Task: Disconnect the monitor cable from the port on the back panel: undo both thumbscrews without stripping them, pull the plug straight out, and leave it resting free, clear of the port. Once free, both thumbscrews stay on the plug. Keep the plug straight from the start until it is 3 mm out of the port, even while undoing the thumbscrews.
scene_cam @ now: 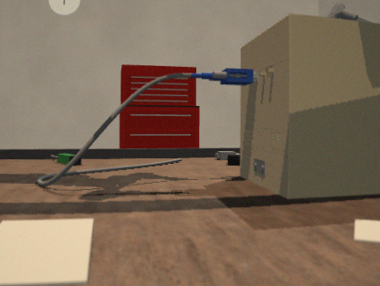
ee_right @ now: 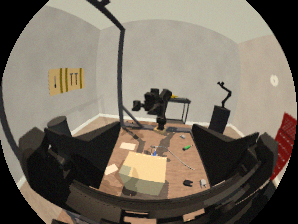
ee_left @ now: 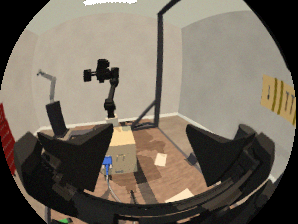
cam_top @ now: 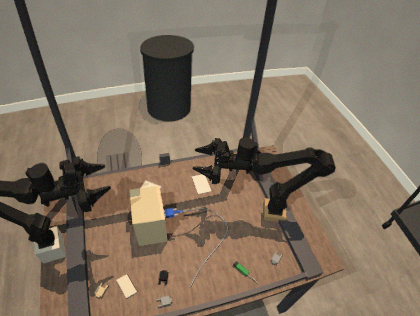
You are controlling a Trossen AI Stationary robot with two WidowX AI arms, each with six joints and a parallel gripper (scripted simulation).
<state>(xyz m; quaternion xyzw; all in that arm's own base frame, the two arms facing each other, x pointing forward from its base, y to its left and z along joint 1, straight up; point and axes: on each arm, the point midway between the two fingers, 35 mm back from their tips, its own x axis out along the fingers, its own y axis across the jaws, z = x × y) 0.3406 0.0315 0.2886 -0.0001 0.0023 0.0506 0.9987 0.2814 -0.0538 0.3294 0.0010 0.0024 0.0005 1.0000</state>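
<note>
The blue plug lies 9 cm ahead of my left hand, 14 cm to the right of it and 19 cm below it. Also, from my left hand: back panel 7 cm ahead, 17 cm to the right, 22 cm below; then beige box 6 cm ahead, 23 cm to the right, 23 cm below.
</note>
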